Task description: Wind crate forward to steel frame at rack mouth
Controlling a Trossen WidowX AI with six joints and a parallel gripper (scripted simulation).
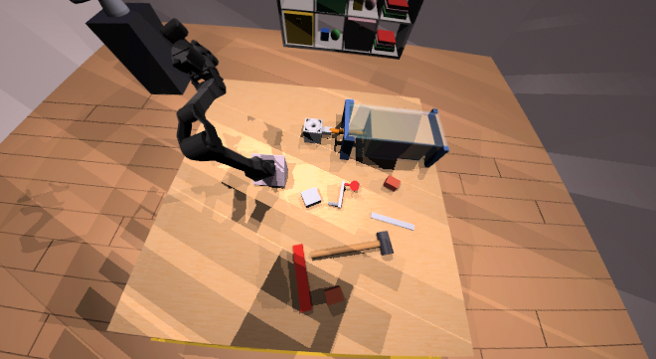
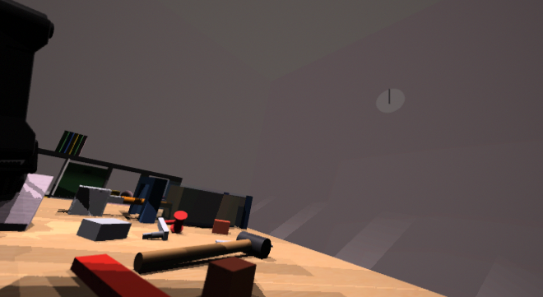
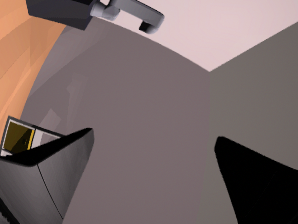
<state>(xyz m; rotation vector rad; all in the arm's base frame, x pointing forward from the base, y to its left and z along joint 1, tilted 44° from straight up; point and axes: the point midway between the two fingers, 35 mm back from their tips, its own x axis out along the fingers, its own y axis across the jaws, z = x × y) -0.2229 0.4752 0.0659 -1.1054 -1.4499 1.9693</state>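
Right now my gripper tip is 610 mm short of the winch handle, 410 mm to the left of it and 430 mm above it. Also, from my gripper tip: grey block 460 mm ahead, 440 mm to the right, 430 mm below; then blue steel frame 610 mm ahead, 100 mm to the right, 340 mm below; then winch 440 mm ahead, 90 mm to the right, 420 mm below.
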